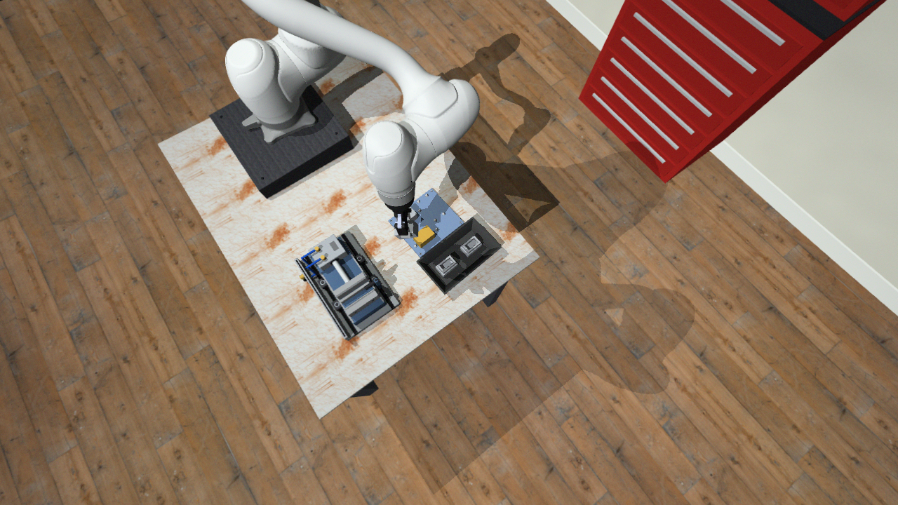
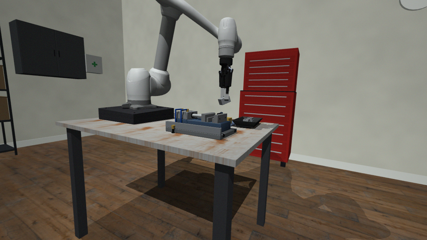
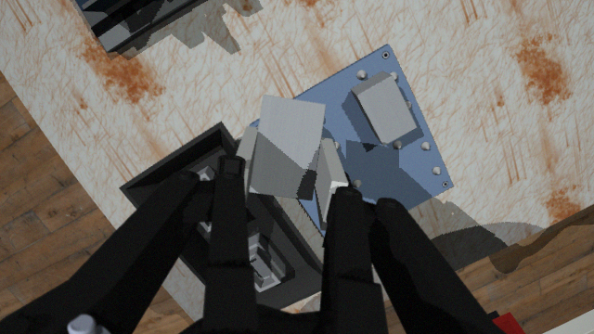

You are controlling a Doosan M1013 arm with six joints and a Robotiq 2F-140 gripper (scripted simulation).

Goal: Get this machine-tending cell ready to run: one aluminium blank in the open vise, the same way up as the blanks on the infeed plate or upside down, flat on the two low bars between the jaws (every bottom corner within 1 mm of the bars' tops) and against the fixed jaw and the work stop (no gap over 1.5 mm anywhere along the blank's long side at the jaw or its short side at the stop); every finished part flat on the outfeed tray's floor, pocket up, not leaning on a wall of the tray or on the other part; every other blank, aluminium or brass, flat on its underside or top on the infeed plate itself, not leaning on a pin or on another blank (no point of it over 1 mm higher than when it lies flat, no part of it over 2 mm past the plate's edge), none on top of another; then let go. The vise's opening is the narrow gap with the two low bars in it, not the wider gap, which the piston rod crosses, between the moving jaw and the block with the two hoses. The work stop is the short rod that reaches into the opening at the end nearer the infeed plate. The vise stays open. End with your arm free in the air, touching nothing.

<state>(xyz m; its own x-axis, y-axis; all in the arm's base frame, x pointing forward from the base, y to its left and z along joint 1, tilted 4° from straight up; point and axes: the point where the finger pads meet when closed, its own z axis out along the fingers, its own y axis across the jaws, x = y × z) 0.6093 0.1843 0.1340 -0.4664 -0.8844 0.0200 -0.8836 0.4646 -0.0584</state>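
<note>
Now: the infeed plate 19 cm below my hand, 9 cm to the left of it and 6 cm behind it. Also, from my hand: aluminium blank: 4 cm below; then work stop: 17 cm to the right, 10 cm below, 8 cm ahead; then brass blank: 17 cm below, 5 cm to the left, 1 cm behind.
</note>
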